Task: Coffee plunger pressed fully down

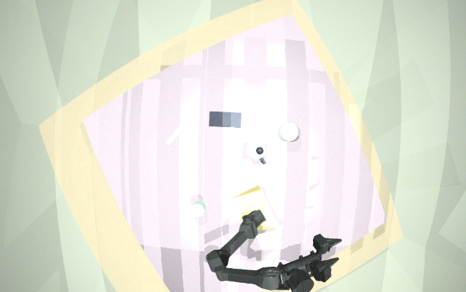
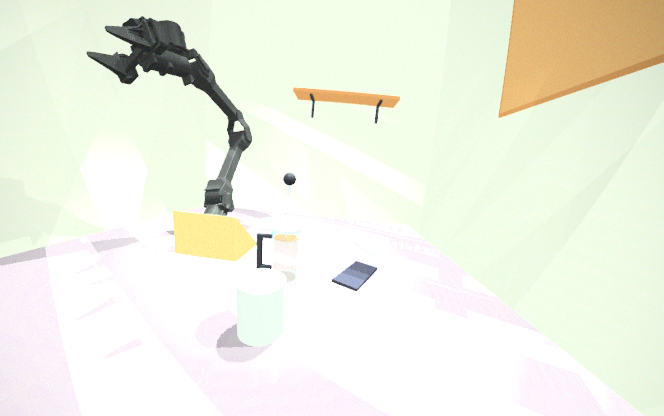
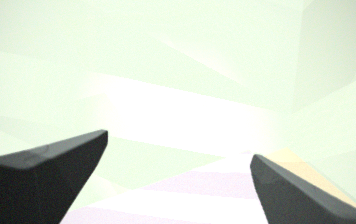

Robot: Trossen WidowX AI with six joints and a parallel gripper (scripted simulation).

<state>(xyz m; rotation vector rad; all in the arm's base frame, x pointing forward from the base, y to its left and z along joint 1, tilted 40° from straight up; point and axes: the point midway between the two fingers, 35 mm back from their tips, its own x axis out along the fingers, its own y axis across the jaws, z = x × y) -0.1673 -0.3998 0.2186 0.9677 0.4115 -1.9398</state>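
Right now the coffee press is 40 cm ahead of my gripper tip, 38 cm below it and 5 cm to the left of it. From my gripper tip the other things lie so: white strip 68 cm ahead, 51 cm below, 32 cm to the left.
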